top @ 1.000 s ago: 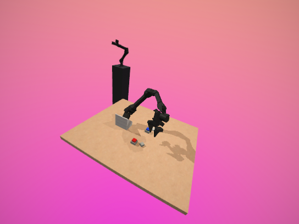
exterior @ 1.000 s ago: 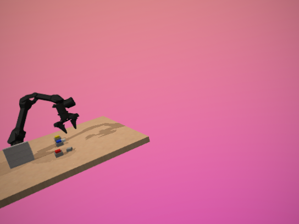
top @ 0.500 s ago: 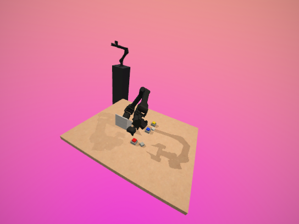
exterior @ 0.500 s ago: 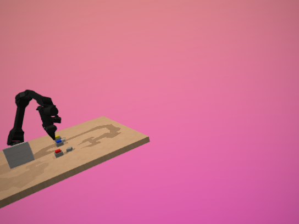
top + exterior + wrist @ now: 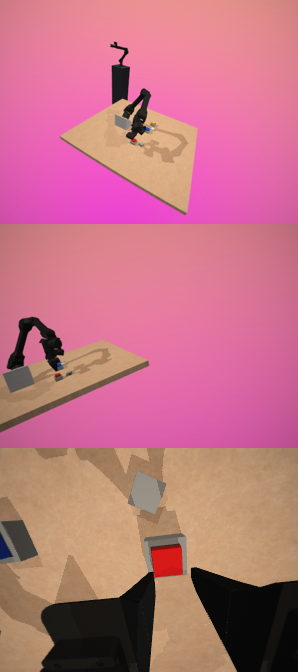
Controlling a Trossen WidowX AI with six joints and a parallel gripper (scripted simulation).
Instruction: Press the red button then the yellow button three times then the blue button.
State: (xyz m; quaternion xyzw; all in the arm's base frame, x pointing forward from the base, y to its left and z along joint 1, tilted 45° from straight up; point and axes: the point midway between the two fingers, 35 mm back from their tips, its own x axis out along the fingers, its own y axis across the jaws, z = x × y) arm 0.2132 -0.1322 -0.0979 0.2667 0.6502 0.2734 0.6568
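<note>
The red button lies 3 cm below my gripper tip. From my gripper tip the other things lie so: blue button (20 cm to the left, 4 cm ahead, 3 cm below); then white block (26 cm to the left, 8 cm ahead, 6 cm below); then grey block (7 cm ahead, 6 cm below, 2 cm to the left).
</note>
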